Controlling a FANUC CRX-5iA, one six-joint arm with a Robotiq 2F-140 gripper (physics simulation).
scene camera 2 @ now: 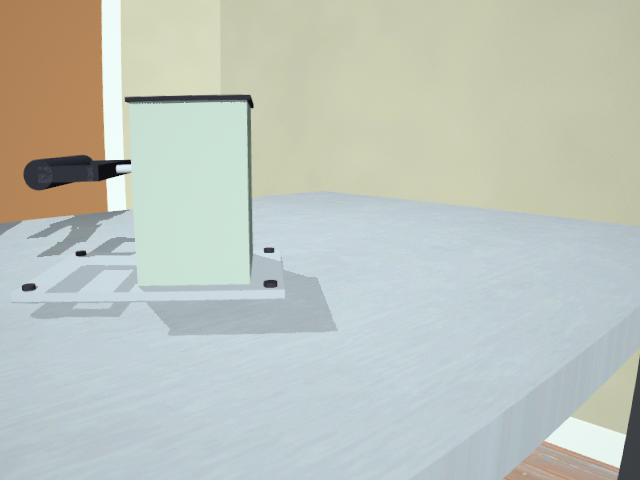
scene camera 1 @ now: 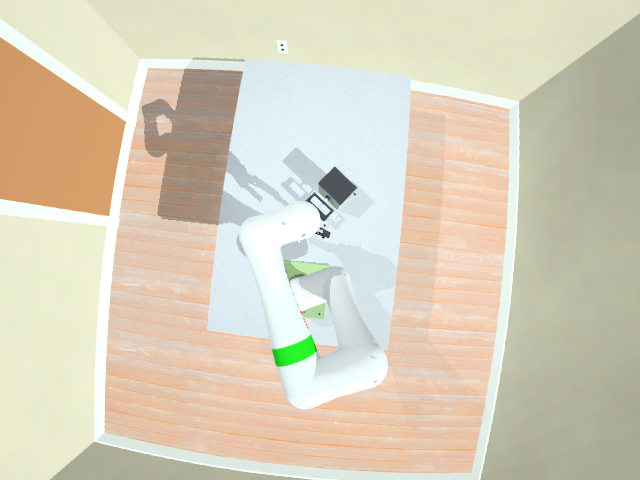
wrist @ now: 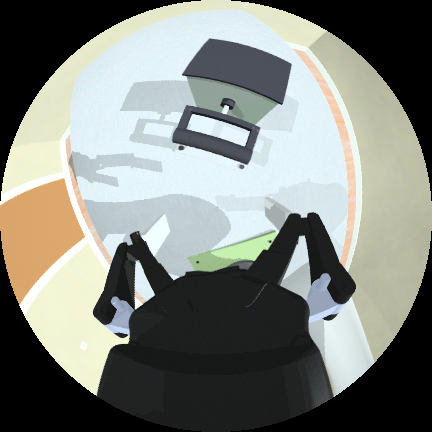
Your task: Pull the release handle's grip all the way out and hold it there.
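Note:
The release handle's dark housing [scene camera 1: 337, 184] [scene camera 2: 191, 191] [wrist: 235, 70], pale green with a dark lid, stands upright on a thin pale base plate [scene camera 2: 93, 298]. Its grip, a dark rectangular frame with a thick round front bar [scene camera 2: 38, 174] [wrist: 212, 146], sticks out level from one side on a short pale rod [scene camera 2: 123, 168] [wrist: 226, 108]. My gripper [wrist: 214, 214] is open and empty, with its fingers wide apart, and the grip lies beyond the fingertips in the wrist view. The arm hides most of the gripper in scene camera 1; it does not show in scene camera 2.
The white arm [scene camera 1: 273, 294] reaches over the grey table [scene camera 1: 330, 113] from its base on a green plate [scene camera 1: 310, 267] [wrist: 235, 250]. Dark bolts [scene camera 2: 270, 283] stand up at the base plate's corners. Shadows of the arm and handle fall on the table. Walls surround the area.

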